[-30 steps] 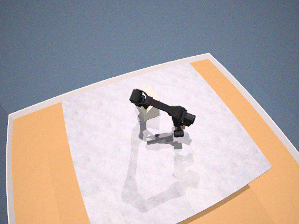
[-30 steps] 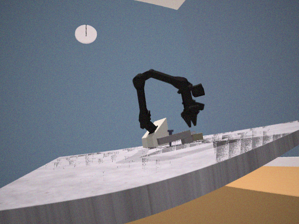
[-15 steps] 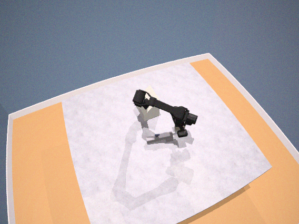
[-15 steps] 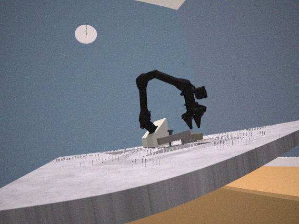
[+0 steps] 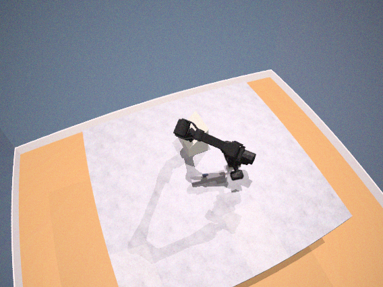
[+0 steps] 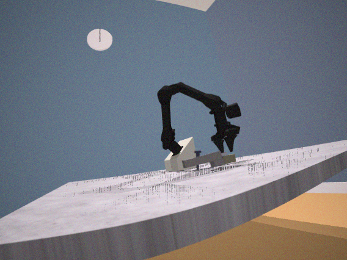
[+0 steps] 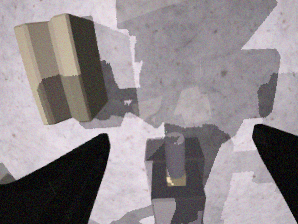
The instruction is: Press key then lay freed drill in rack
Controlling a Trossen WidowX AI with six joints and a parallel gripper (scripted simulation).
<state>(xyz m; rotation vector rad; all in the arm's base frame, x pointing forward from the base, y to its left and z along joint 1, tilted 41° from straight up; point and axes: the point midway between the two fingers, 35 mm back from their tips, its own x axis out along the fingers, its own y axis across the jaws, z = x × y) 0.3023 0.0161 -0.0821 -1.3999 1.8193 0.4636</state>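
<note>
Right now the drill is 3 cm behind my gripper tip, 6 cm to the right of it and 1 cm below it. The rest, counted from my gripper tip: olive-tan rack (6 cm behind, 7 cm to the left, 3 cm below); then holder block (5 cm behind, 11 cm to the right, 2 cm below); then key (6 cm behind, 14 cm to the right).
</note>
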